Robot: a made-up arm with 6 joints.
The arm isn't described. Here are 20 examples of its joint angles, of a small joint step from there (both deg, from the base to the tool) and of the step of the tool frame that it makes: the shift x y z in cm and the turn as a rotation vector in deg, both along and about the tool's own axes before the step.
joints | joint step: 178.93 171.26 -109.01 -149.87 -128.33 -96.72 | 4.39 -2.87 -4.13 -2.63 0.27 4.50
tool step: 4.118 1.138 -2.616 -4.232 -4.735 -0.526
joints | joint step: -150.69 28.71 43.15 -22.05 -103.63 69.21 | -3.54 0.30 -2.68 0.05 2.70 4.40
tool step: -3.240 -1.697 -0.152 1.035 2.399 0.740
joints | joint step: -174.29 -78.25 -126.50 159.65 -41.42 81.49 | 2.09 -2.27 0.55 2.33 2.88 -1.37
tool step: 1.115 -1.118 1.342 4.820 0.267 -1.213
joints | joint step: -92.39 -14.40 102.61 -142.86 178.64 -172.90 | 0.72 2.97 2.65 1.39 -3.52 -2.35
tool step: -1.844 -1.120 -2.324 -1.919 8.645 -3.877
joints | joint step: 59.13 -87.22 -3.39 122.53 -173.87 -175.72 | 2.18 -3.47 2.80 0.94 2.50 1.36
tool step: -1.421 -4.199 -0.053 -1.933 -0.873 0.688
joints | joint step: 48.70 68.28 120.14 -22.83 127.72 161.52 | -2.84 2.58 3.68 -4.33 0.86 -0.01
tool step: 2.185 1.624 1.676 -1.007 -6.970 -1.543
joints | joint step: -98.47 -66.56 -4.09 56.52 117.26 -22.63 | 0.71 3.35 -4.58 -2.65 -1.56 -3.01
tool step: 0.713 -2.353 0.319 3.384 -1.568 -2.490
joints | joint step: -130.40 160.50 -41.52 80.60 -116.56 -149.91 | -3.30 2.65 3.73 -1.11 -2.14 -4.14
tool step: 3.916 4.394 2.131 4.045 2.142 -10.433
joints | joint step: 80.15 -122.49 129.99 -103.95 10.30 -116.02 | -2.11 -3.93 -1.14 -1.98 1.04 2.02
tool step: 1.965 0.657 -2.723 -4.624 3.946 -1.080
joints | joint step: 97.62 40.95 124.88 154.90 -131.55 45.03 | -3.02 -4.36 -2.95 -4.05 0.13 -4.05
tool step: 0.267 3.964 0.843 5.609 3.261 -0.160
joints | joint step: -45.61 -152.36 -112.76 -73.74 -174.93 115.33 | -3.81 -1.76 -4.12 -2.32 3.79 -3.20
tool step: -2.723 0.532 -1.440 8.202 3.917 -1.829
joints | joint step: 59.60 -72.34 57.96 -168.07 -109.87 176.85 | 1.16 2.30 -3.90 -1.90 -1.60 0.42
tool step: -1.322 -1.238 -0.833 0.733 0.009 0.689
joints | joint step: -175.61 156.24 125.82 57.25 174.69 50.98 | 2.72 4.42 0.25 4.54 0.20 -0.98
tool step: -0.505 -0.472 -3.094 -3.470 4.675 -5.684
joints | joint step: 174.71 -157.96 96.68 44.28 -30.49 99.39 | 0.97 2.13 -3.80 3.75 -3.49 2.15
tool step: 0.205 1.091 2.290 -5.491 -0.741 6.031
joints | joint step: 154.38 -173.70 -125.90 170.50 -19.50 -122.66 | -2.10 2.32 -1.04 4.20 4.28 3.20
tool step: -0.890 -0.633 -1.392 -2.050 -1.973 6.732
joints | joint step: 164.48 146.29 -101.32 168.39 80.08 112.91 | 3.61 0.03 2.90 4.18 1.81 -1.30
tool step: -2.701 1.118 -1.067 1.711 5.894 2.774
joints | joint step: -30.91 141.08 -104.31 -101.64 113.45 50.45 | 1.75 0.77 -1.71 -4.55 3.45 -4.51
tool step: -0.170 -2.120 -0.982 3.554 0.030 -2.122
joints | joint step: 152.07 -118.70 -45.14 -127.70 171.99 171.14 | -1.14 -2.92 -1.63 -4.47 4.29 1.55
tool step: 0.893 4.148 -1.263 4.256 -6.465 5.267
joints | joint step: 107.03 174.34 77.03 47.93 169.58 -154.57 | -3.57 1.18 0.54 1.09 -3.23 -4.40
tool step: 2.011 -1.341 -0.222 -0.631 -0.225 -6.732
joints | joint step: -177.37 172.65 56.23 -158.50 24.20 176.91 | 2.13 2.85 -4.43 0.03 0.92 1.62
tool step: 0.508 -0.979 1.797 0.351 -2.959 -0.020
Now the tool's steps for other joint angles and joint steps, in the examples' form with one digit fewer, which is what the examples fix.
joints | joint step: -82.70 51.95 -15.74 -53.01 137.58 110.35 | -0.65 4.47 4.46 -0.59 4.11 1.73
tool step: 6.72 0.03 5.26 6.96 -9.10 -1.93
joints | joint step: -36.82 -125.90 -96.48 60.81 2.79 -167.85 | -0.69 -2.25 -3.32 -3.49 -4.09 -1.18
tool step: 1.79 -4.22 1.53 5.88 6.32 -4.24
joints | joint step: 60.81 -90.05 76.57 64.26 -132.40 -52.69 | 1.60 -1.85 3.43 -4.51 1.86 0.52
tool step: 0.63 -0.56 1.80 -3.79 -1.17 1.30
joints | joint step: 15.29 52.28 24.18 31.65 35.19 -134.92 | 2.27 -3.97 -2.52 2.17 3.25 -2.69
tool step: -2.89 -6.99 -4.30 5.03 -3.38 -3.63
